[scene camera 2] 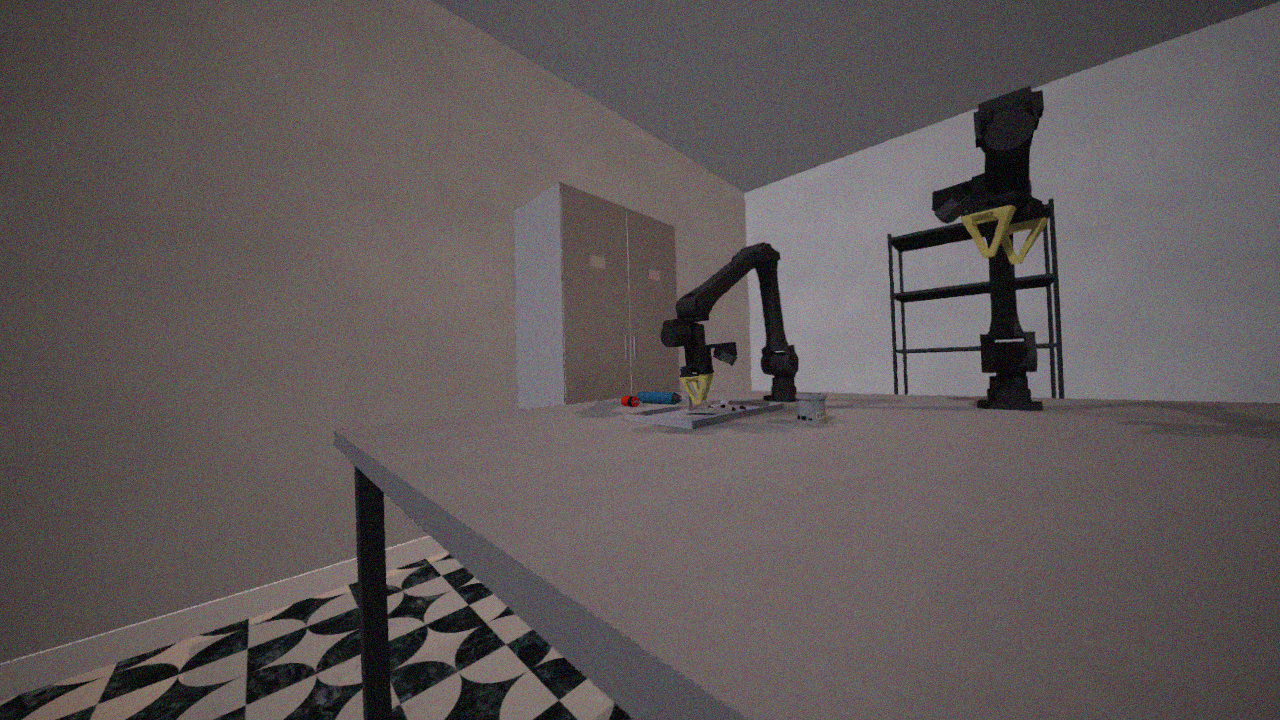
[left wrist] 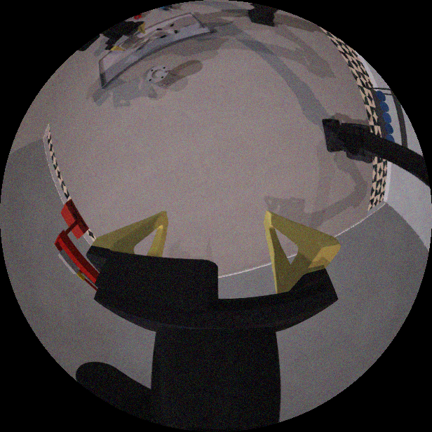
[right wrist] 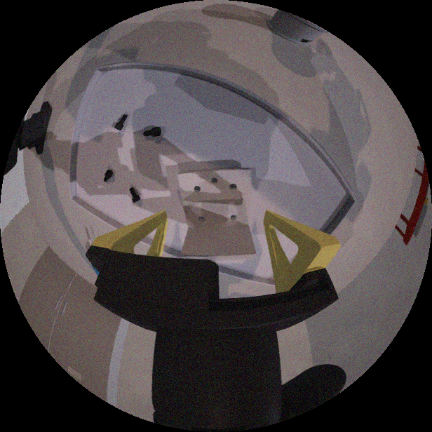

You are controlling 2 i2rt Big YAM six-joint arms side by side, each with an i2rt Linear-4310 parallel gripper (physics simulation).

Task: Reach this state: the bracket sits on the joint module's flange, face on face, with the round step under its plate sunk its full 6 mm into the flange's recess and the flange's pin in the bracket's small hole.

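Places are measured from the left arm's base along level axes (x down, y left, z ahead), in metres.
Pixels of known places: left gripper, fingertip midpoint: (scene camera 2: 1003,260); right gripper, fingertip midpoint: (scene camera 2: 700,402); left arm's base at its link origin: (scene camera 2: 1009,408); right arm's base at its link origin: (scene camera 2: 783,400).
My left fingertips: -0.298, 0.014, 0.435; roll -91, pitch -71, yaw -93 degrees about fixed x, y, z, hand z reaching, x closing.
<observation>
Ahead of a thing's pixels: the offset from my left fingertips to its middle, as dx, dy, dz. Level surfaces: height alone.
The bracket (right wrist: 215,227), a pale plate with several small holes, lies in the shallow tray @(+0.290, -0.588, +0.065) (right wrist: 210,135) (scene camera 2: 693,423), apart from the module. My right gripper (right wrist: 215,215) (scene camera 2: 697,402) is open low over the tray, and in the right wrist view the bracket shows between its fingertips, not gripped. The joint module @(+0.267, -0.320, +0.054) (scene camera 2: 810,409) (left wrist: 158,74) (right wrist: 292,27), a short grey cylinder, stands on the table beside the tray. Its ring of holes faces up in the left wrist view; the pin cannot be made out. My left gripper (scene camera 2: 1003,260) (left wrist: 215,216) is open and empty, high above the table.
Several black screws (right wrist: 152,132) lie in the tray beside the bracket. A blue cylindrical thing @(+0.278, -0.883, -0.076) (scene camera 2: 657,397) and a red piece @(+0.281, -0.910, +0.047) (scene camera 2: 630,401) lie behind the tray. A cabinet (scene camera 2: 590,304) and a shelf rack (scene camera 2: 1058,304) stand beyond the table @(dx +0.298) (scene camera 2: 716,519).
</observation>
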